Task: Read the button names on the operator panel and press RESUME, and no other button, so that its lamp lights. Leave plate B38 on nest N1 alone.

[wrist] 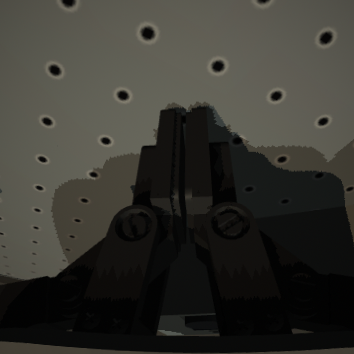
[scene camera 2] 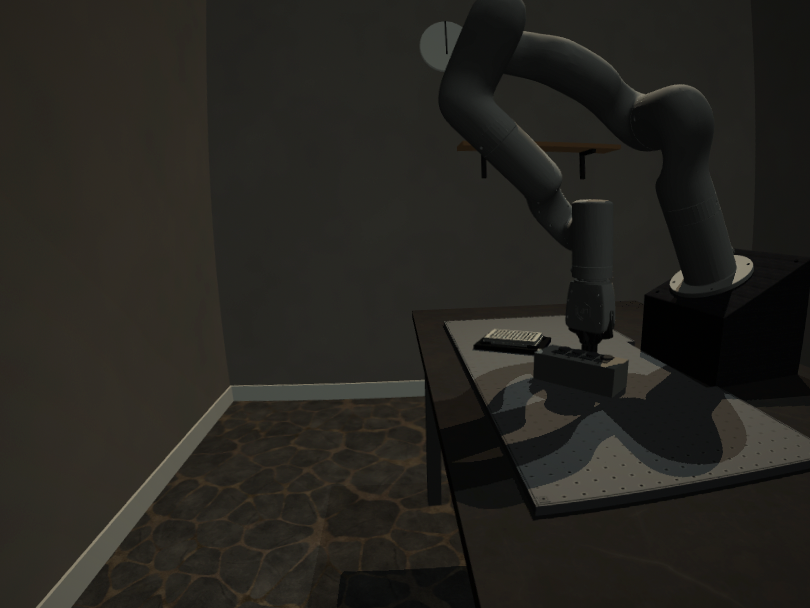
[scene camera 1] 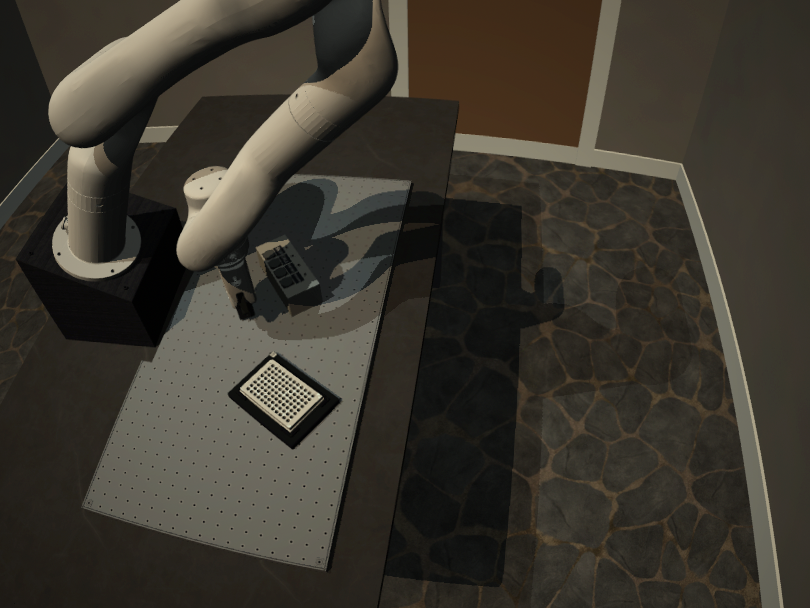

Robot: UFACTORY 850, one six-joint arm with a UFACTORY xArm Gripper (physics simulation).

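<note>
The operator panel [scene camera 1: 306,286] [scene camera 2: 579,377] is a grey box with a row of dark buttons on top, standing in the arm's shadow. Its button names are too small and dark to read, and I can make out no lit lamp. My gripper [scene camera 1: 245,314] [scene camera 2: 590,348] [wrist: 186,137] is shut and empty, pointing down. In scene camera 1 it is beside the panel, on the robot base's side; in scene camera 2 its tips are partly hidden behind the panel. The wrist view shows perforated board beyond the fingertips. Plate B38 [scene camera 1: 281,394] [scene camera 2: 513,337] lies on black nest N1 [scene camera 1: 292,439] [scene camera 2: 484,346].
The perforated board [scene camera 1: 215,484] [scene camera 2: 588,477] lies on the dark table [scene camera 1: 418,150] [scene camera 2: 654,543] and carries the panel and nest. The black robot base block [scene camera 1: 98,314] [scene camera 2: 686,340] stands beside it. The arm's links hang above the board near the panel.
</note>
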